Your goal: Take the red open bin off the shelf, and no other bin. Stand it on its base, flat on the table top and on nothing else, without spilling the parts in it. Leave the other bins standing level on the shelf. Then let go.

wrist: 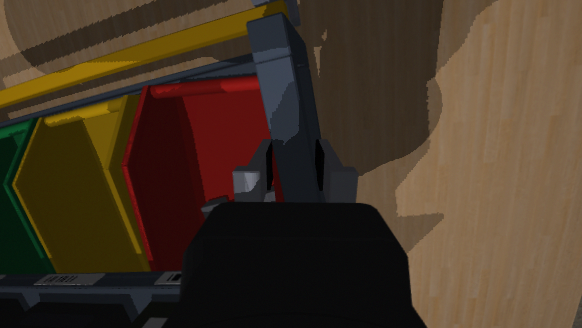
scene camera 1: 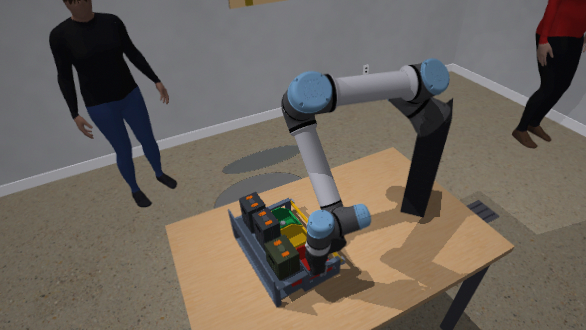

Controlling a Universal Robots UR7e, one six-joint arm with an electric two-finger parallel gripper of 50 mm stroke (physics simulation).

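Places are measured from the arm's base along level axes (x ahead, y left, z up), in metres.
Pixels of known places: gripper, fingertip midpoint: [wrist: 295, 154] [scene camera 1: 320, 270]; arm's base, link origin: [scene camera 1: 434, 121].
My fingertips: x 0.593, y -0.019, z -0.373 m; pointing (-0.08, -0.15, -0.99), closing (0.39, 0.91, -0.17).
Note:
For each thing: its top centre in the pictures, then the offset to it from my fingertips. Level surfaces: height alone.
- red open bin, top centre: [wrist: 198, 218] [scene camera 1: 305, 255] dy -0.066, dx +0.011, dz +0.032 m
- grey part, top centre: [wrist: 215, 220] dy -0.101, dx +0.037, dz -0.026 m
- yellow bin, top centre: [wrist: 74, 219] [scene camera 1: 290, 235] dy -0.180, dx -0.017, dz +0.024 m
- green bin, top centre: [scene camera 1: 277, 218] dy -0.286, dx -0.040, dz +0.024 m
- olive box, top centre: [scene camera 1: 281, 248] dy -0.085, dx +0.102, dz +0.142 m
- yellow bar, top centre: [wrist: 43, 83] [scene camera 1: 313, 228] dy -0.155, dx -0.118, dz +0.008 m
- wooden table, surface height: dz -0.057 m
The red open bin [scene camera 1: 303, 252] [wrist: 230, 135] sits at the end of the shelf [scene camera 1: 278, 295] [wrist: 276, 65], against the shelf's grey end side. A grey part [wrist: 215, 205] shows low in the bin; more of its inside is hidden by the gripper body. My gripper [wrist: 295, 154] points down at that end. One finger is inside the red bin and the other is outside the shelf's end side. The gripper is shut on the red bin's side wall together with the shelf's end side. In the scene view the fingers are hidden behind the wrist and shelf end.
The yellow bin [scene camera 1: 294, 235] [wrist: 75, 190] stands beside the red one, then the green bin [scene camera 1: 285, 217] [wrist: 15, 200]. Dark boxes [scene camera 1: 266, 225] and an olive box [scene camera 1: 281, 257] stand along the shelf's other side. A yellow bar [wrist: 150, 52] runs along the front. The shelf stands on the wooden table [scene camera 1: 210, 280].

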